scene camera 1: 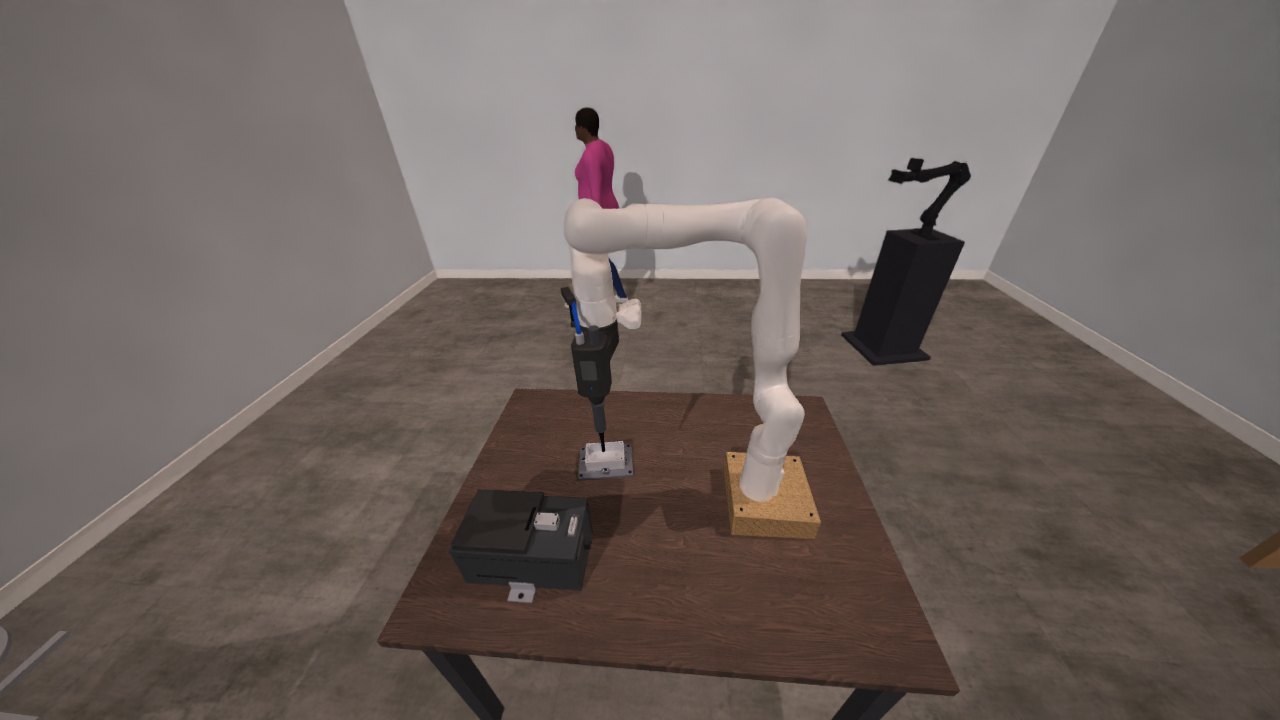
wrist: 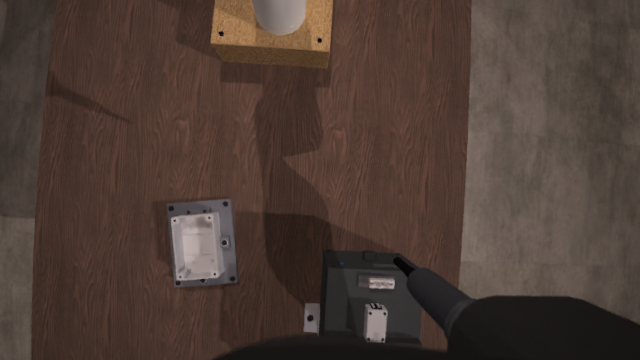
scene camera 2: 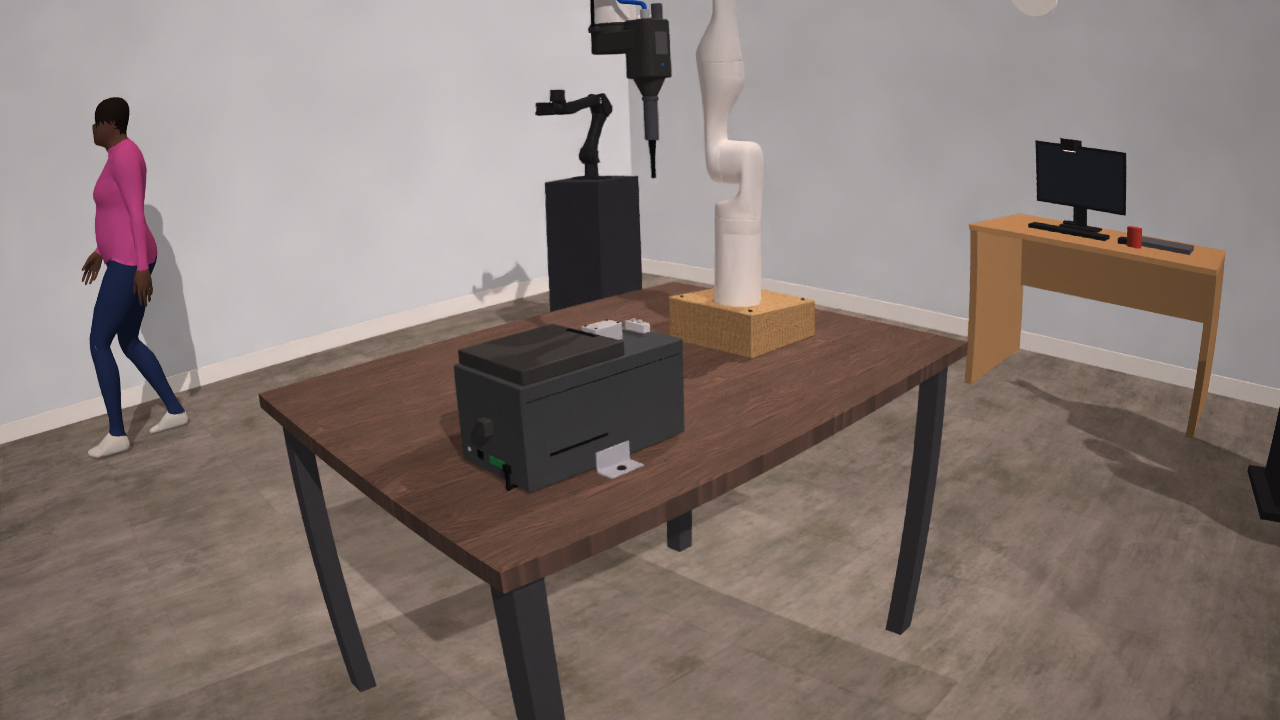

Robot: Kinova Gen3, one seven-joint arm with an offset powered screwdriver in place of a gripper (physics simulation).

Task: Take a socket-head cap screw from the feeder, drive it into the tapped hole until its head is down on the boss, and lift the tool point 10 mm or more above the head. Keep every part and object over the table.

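On a black screw feeder, (scene camera 2: 645, 405) and (scene camera 1: 545, 575) are the same spot.
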